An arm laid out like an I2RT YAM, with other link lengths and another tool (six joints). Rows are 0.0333 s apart.
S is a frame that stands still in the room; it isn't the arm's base.
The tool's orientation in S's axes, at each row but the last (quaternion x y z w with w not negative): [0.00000, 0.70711, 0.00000, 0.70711]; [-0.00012, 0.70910, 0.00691, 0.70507]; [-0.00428, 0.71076, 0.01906, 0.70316]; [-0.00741, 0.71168, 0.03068, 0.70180]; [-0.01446, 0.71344, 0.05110, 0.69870]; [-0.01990, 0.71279, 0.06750, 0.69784]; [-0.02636, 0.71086, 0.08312, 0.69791]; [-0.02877, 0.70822, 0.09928, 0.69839]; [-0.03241, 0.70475, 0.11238, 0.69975]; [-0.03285, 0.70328, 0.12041, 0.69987]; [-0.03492, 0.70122, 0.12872, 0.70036]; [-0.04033, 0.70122, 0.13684, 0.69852]
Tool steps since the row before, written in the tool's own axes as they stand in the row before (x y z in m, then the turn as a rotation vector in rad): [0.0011, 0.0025, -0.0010, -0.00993, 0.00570, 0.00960]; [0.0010, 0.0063, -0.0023, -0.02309, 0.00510, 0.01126]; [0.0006, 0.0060, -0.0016, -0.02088, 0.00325, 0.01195]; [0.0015, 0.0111, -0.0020, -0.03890, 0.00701, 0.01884]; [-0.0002, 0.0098, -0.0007, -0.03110, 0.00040, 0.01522]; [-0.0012, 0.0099, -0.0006, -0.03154, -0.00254, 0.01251]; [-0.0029, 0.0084, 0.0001, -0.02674, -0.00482, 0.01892]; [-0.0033, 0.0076, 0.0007, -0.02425, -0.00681, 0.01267]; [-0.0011, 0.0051, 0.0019, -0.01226, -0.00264, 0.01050]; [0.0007, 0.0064, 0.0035, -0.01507, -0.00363, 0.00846]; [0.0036, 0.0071, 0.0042, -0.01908, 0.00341, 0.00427]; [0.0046, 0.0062, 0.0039, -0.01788, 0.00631, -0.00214]
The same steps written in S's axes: [-0.0010, 0.0025, -0.0011, 0.00960, 0.00570, 0.00993]; [-0.0024, 0.0063, -0.0009, 0.01134, 0.00499, 0.02307]; [-0.0018, 0.0060, -0.0005, 0.01207, 0.00321, 0.02082]; [-0.0026, 0.0110, -0.0011, 0.01901, 0.00675, 0.03886]; [-0.0016, 0.0097, 0.0007, 0.01584, 0.00024, 0.03079]; [-0.0018, 0.0096, 0.0019, 0.01352, -0.00304, 0.03108]; [-0.0011, 0.0081, 0.0036, 0.02008, -0.00391, 0.02603]; [-0.0006, 0.0072, 0.0040, 0.01424, -0.00675, 0.02338]; [0.0008, 0.0052, 0.0017, 0.01104, -0.00180, 0.01193]; [0.0020, 0.0070, 0.0001, 0.00932, -0.00354, 0.01458]; [0.0024, 0.0083, -0.0026, 0.00369, 0.00176, 0.01942]; [0.0021, 0.0075, -0.0037, -0.00326, 0.00312, 0.01854]
